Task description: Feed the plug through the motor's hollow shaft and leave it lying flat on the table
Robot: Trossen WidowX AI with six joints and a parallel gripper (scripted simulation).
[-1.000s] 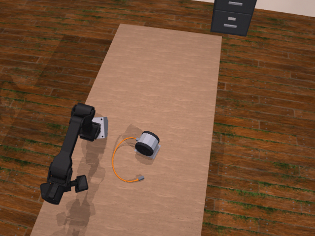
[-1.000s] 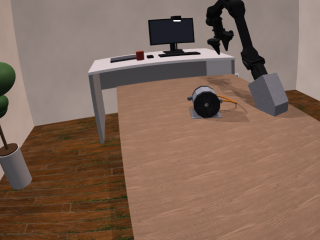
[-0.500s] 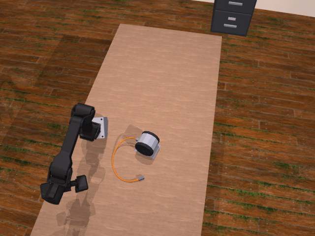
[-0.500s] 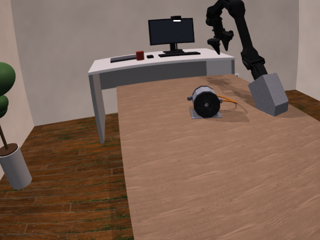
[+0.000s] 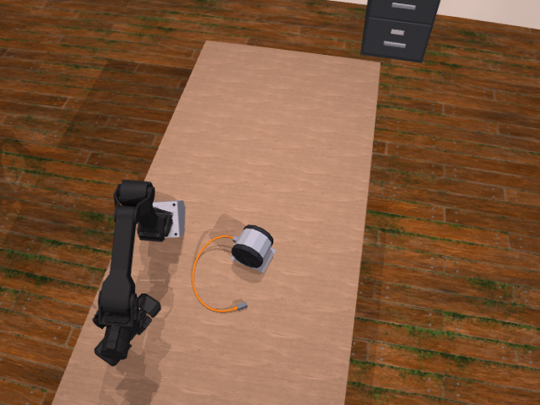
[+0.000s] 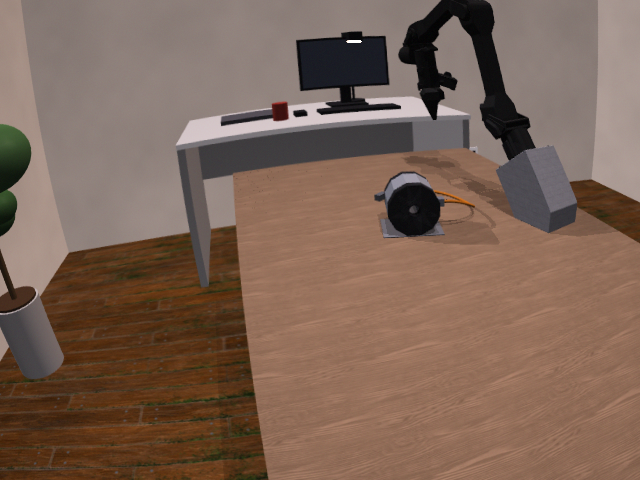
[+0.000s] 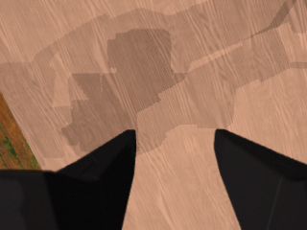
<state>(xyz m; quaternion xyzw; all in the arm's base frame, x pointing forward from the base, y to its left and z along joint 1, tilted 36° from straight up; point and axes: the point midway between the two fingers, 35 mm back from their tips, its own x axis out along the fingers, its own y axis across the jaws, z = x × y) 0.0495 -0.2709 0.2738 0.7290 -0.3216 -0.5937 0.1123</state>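
Right now the grey plug is 230 mm ahead of my hand, 210 mm to the left of it and 170 mm below it.
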